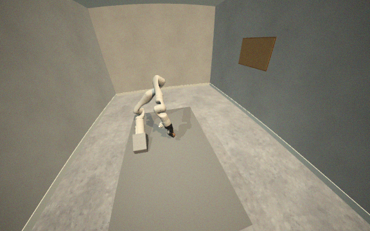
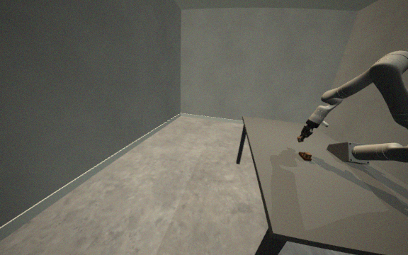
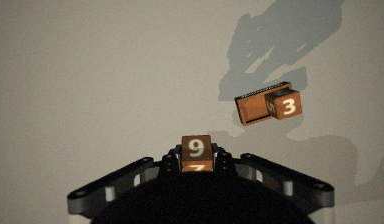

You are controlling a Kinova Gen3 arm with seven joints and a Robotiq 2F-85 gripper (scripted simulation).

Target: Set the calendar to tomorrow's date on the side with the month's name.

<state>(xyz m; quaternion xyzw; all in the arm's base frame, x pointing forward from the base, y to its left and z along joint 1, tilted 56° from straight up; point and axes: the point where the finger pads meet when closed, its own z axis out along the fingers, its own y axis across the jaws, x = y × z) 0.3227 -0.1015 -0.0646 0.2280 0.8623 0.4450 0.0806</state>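
Right now the digit cube is 1 cm below my hand. From my hand the other things lie so: orange tray (11 cm to the left, 9 cm below, 1 cm ahead).
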